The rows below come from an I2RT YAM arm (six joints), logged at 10 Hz.
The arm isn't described. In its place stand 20 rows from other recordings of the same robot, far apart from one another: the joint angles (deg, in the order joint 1, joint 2, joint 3, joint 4, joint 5, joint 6), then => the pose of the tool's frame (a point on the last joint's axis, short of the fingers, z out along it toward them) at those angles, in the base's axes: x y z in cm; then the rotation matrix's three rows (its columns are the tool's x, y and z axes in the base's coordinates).
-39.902 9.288 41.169 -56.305 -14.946 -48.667 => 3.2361, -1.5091, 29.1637; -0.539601, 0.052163, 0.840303; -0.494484, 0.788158, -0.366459; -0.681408, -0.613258, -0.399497
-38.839 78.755 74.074 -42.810 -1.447 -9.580 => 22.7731, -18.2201, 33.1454; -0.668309, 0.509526, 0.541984; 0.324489, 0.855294, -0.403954; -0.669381, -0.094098, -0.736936
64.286 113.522 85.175 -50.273 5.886 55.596 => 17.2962, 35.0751, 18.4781; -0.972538, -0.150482, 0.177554; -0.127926, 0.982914, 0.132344; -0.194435, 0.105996, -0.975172
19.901 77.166 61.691 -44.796 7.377 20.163 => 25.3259, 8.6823, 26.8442; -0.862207, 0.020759, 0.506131; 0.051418, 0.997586, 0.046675; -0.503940, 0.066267, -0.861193
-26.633 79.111 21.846 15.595 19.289 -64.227 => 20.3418, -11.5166, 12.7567; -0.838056, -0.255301, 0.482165; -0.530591, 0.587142, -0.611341; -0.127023, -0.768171, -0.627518
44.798 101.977 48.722 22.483 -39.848 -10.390 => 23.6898, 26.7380, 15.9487; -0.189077, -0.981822, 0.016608; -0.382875, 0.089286, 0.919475; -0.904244, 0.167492, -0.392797
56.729 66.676 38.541 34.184 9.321 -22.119 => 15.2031, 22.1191, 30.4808; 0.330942, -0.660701, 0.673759; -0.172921, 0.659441, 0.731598; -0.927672, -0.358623, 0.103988
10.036 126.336 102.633 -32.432 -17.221 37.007 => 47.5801, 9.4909, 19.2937; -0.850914, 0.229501, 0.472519; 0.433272, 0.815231, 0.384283; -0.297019, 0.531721, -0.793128
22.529 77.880 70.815 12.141 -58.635 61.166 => 27.2160, 14.5803, 40.9214; -0.823501, -0.546651, 0.151721; 0.152036, 0.045002, 0.987350; -0.546564, 0.836150, 0.046051
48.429 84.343 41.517 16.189 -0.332 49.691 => 20.7149, 23.3867, 20.4540; -0.765564, -0.259332, 0.588777; 0.286052, 0.682518, 0.672564; -0.576269, 0.683312, -0.448329
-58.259 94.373 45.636 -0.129 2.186 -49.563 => 16.6608, -27.1912, 14.9612; -0.913858, 0.258184, 0.313377; 0.031575, 0.814649, -0.579095; -0.404805, -0.519315, -0.752625
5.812 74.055 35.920 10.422 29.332 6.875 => 27.0596, 1.0014, 21.4401; -0.418248, 0.396078, 0.817430; 0.062324, 0.910315, -0.409196; -0.906192, -0.120200, -0.405422
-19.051 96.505 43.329 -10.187 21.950 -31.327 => 27.2382, -10.8138, 11.9986; -0.961496, -0.045359, 0.271050; -0.178149, 0.853866, -0.489057; -0.209257, -0.518513, -0.829069
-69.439 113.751 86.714 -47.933 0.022 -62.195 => 14.0557, -37.4758, 19.1366; -0.986445, 0.136739, 0.090716; 0.111236, 0.963642, -0.242940; -0.120638, -0.229556, -0.965790
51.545 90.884 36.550 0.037 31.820 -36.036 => 18.6658, 20.4858, 12.8753; -0.129500, -0.680435, 0.721275; -0.966859, 0.248060, 0.060421; -0.220032, -0.689547, -0.690008
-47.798 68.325 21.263 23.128 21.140 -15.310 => 14.5864, -17.9967, 17.6855; -0.503747, 0.808026, 0.305504; 0.188902, 0.448132, -0.873782; -0.842945, -0.382454, -0.378382
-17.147 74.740 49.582 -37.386 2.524 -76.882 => 23.6799, -7.4702, 22.1124; -0.498190, -0.754545, 0.427163; -0.864507, 0.470090, -0.177882; -0.066585, -0.457905, -0.886504
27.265 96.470 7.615 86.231 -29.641 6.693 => 18.7014, 11.6188, 12.7264; -0.138006, -0.826866, 0.545204; 0.042835, 0.544973, 0.837358; -0.989505, 0.138915, -0.039791
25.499 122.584 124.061 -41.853 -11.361 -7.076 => 43.7904, 21.6630, 33.1696; -0.511570, -0.625292, 0.589327; -0.377801, 0.779702, 0.499331; -0.771727, 0.032794, -0.635108
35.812 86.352 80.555 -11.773 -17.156 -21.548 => 28.2538, 21.6813, 37.9307; 0.061411, -0.822037, 0.566113; -0.388444, 0.502784, 0.772217; -0.919424, -0.267326, -0.288439
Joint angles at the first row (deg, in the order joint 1, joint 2, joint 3, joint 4, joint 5, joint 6):
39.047 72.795 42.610 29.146 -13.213 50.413
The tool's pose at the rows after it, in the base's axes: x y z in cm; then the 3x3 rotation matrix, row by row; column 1 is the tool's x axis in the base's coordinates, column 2 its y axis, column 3 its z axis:
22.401, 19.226, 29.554; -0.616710, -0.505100, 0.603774; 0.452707, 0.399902, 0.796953; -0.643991, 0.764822, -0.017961
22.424, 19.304, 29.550; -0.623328, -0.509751, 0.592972; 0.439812, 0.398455, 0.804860; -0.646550, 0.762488, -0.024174
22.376, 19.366, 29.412; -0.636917, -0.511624, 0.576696; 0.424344, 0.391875, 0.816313; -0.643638, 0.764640, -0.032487
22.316, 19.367, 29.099; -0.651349, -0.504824, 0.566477; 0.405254, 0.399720, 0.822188; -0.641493, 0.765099, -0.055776
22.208, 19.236, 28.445; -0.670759, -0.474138, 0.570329; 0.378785, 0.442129, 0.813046; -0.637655, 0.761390, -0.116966
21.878, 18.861, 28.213; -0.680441, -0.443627, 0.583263; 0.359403, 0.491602, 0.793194; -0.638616, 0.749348, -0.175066
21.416, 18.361, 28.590; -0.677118, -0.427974, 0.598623; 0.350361, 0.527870, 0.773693; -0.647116, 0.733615, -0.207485
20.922, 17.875, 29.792; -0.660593, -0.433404, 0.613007; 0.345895, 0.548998, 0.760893; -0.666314, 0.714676, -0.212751
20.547, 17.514, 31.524; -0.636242, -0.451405, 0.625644; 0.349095, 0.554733, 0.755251; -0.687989, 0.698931, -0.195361
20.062, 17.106, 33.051; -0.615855, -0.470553, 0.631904; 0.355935, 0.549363, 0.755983; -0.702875, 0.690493, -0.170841
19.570, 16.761, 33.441; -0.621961, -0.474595, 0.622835; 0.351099, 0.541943, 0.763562; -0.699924, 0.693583, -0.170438
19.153, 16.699, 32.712; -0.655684, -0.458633, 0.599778; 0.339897, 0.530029, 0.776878; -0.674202, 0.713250, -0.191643
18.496, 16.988, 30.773; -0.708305, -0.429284, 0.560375; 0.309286, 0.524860, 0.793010; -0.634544, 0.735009, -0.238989
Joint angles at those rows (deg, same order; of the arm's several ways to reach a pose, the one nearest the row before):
38.982 73.233 43.661 28.512 -13.868 49.648
38.982 73.385 43.921 28.032 -14.633 49.342
39.005 73.472 43.879 27.659 -15.747 49.386
39.003 73.451 43.747 26.371 -16.404 49.080
39.003 73.145 43.615 22.547 -15.836 48.140
39.004 71.832 43.702 17.716 -14.436 46.938
38.982 69.843 44.118 13.430 -12.994 45.779
38.983 67.549 45.603 9.389 -11.878 44.381
38.982 65.734 48.053 6.196 -11.158 43.200
38.981 63.944 49.910 4.012 -10.962 42.566
38.981 62.521 50.041 2.459 -11.639 42.697
39.309 61.778 48.555 1.890 -12.776 44.074
40.643 61.429 45.188 2.000 -13.693 45.758

